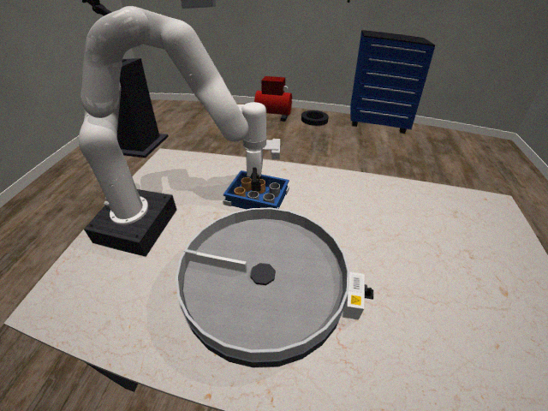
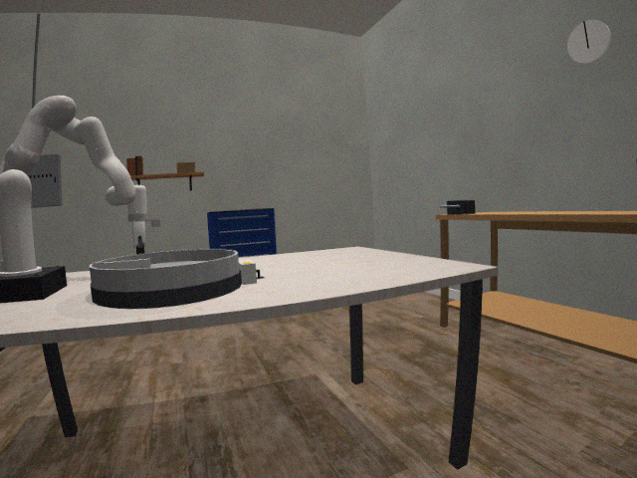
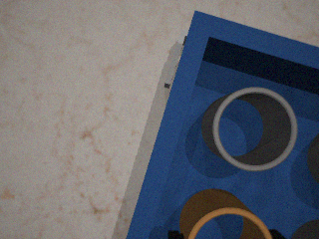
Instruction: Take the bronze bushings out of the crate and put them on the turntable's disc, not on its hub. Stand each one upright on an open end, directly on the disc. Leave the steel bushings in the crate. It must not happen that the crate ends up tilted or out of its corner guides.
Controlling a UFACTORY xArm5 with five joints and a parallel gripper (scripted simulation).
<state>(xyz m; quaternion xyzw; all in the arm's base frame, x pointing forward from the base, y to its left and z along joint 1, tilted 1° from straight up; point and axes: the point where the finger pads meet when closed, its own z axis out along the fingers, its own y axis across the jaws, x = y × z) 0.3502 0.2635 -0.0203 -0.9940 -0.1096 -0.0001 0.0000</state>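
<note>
Now: the blue crate 3 cm to the right of my hand, 2 cm below it and 1 cm ahead of it. The rest, counted from my hand: turntable (37 cm to the right, 13 cm ahead).
</note>
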